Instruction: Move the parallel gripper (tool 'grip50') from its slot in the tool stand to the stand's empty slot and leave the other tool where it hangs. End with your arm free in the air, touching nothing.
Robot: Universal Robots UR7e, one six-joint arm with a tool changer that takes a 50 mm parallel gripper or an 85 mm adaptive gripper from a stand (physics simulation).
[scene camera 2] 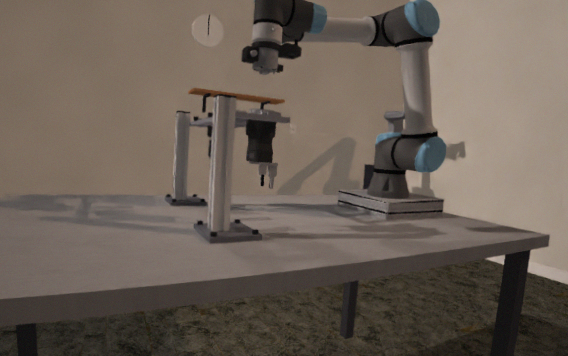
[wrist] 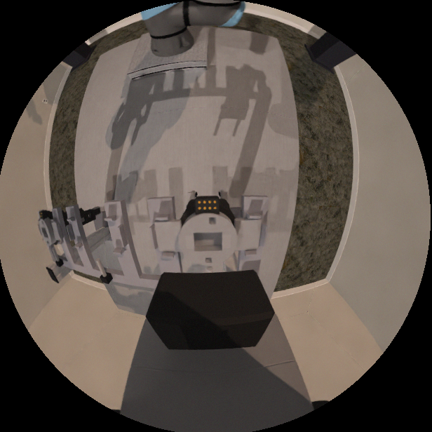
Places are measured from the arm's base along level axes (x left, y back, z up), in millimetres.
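Pixels of known places: hand, tool point: point(scene camera 2: 264, 69); arm's base, link origin: point(scene camera 2: 387, 195).
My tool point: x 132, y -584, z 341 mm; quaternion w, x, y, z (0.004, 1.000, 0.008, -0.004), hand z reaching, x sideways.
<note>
For each thing: its top centre in the pictures, then the offset to it from my tool point. "pt": a spot on its surface instead. Level surfaces: height alone.
- orange board, surface spot: point(scene camera 2: 235, 96) pt dx +71, dy -97, dz -88 mm
- second post, surface spot: point(scene camera 2: 181, 155) pt dx -397, dy -121, dz -237 mm
- table, surface height: dz -403 mm
The parallel gripper point(scene camera 2: 267, 183) point(wrist: 207, 194) hangs in the end slot of the tool stand point(scene camera 2: 221, 165) point(wrist: 120, 225), fingers down and apart. Its round light top plate point(wrist: 185, 239) rests between the two fork arms. The arm's bare tool changer point(scene camera 2: 266, 62) is above it, with a visible gap, and carries no tool. In the wrist view a middle slot point(wrist: 73, 220) to the left holds no tool. Another tool point(wrist: 46, 232) hangs at the far left of the stand; in the scene view it is mostly hidden behind the near post.
An orange board point(scene camera 2: 235, 95) lies above the stand's slots, near the changer's left. A second post point(scene camera 2: 181, 155) stands behind. The arm's base point(scene camera 2: 387, 185) point(wrist: 171, 42) is on the table point(scene camera 2: 350, 250) point(wrist: 210, 125). A black block point(wrist: 210, 310) fills the wrist view's lower middle.
</note>
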